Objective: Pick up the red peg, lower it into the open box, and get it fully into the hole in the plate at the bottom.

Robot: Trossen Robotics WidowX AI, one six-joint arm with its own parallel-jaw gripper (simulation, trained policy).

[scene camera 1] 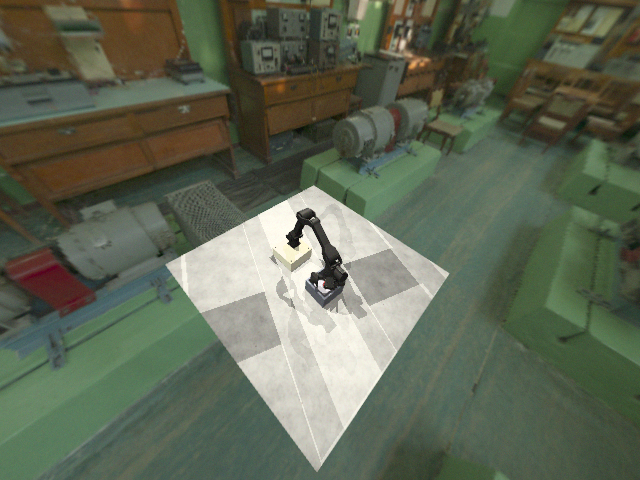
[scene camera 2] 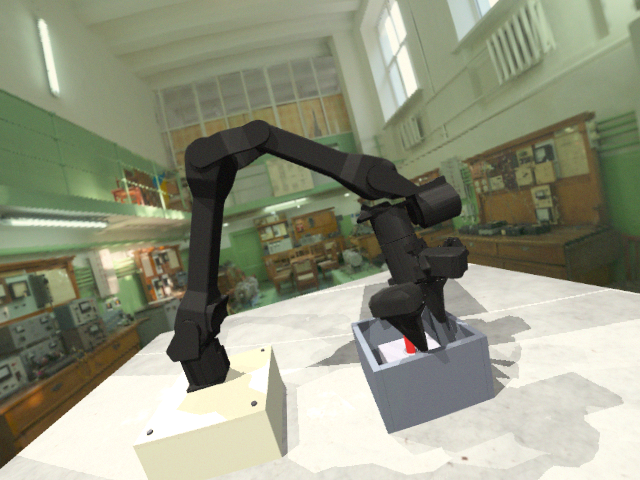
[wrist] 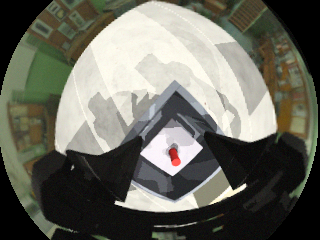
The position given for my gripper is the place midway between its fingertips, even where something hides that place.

I see my gripper [scene camera 2: 434, 335], a plate [wrist: 170, 135] and a grey box [scene camera 2: 410, 391].
The grey box also shows in the wrist view [wrist: 176, 102]. My gripper also shows in the wrist view [wrist: 174, 137].
